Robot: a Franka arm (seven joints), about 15 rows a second.
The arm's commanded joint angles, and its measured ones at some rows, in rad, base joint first. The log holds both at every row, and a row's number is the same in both.
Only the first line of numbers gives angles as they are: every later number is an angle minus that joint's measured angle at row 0.
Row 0, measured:
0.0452 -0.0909 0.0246 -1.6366 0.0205 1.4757 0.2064
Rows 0 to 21, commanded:
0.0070 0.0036 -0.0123 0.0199 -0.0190 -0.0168 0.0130
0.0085 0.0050 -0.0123 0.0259 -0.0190 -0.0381 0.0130
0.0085 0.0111 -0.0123 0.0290 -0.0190 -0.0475 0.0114
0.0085 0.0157 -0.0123 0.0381 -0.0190 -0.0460 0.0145
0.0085 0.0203 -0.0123 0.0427 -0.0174 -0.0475 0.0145
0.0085 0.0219 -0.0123 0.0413 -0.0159 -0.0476 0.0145
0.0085 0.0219 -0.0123 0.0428 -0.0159 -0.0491 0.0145
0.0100 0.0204 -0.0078 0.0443 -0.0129 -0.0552 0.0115
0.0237 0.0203 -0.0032 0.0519 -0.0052 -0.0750 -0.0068
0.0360 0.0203 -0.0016 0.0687 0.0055 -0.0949 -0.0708
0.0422 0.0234 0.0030 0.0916 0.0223 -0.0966 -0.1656
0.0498 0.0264 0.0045 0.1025 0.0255 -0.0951 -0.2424
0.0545 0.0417 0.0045 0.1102 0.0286 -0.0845 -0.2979
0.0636 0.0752 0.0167 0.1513 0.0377 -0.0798 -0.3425
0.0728 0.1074 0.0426 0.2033 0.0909 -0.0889 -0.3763
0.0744 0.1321 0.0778 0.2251 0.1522 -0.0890 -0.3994
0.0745 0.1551 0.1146 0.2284 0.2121 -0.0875 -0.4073
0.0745 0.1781 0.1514 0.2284 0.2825 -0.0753 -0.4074
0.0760 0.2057 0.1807 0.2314 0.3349 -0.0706 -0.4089
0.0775 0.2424 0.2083 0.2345 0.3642 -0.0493 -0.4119
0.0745 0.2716 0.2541 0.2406 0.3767 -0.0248 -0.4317
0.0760 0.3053 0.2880 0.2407 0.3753 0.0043 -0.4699
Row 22, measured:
0.0802 0.2149 0.2345 0.1851 0.3408 -0.0194 -0.4002
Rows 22 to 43, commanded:
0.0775 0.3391 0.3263 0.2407 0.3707 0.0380 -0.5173
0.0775 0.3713 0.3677 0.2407 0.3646 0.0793 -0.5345
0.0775 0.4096 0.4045 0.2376 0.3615 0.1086 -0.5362
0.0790 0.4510 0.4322 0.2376 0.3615 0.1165 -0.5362
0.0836 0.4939 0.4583 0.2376 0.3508 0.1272 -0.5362
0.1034 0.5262 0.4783 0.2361 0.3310 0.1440 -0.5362
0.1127 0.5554 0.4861 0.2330 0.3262 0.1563 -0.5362
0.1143 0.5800 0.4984 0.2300 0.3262 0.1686 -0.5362
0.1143 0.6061 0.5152 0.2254 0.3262 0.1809 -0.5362
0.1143 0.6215 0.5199 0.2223 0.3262 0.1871 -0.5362
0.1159 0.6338 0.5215 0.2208 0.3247 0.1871 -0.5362
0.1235 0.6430 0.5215 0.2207 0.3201 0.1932 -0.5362
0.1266 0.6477 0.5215 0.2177 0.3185 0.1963 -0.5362
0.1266 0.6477 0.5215 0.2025 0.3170 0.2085 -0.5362
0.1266 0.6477 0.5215 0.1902 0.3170 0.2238 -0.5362
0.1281 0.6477 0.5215 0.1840 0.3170 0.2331 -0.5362
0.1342 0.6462 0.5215 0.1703 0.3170 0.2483 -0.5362
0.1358 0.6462 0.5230 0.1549 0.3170 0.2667 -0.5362
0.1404 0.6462 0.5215 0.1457 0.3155 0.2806 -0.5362
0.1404 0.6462 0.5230 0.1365 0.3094 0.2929 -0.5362
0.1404 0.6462 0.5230 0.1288 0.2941 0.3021 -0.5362
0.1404 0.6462 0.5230 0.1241 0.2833 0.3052 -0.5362
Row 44, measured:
0.1379 0.6483 0.5195 0.1406 0.3112 0.2794 -0.5244
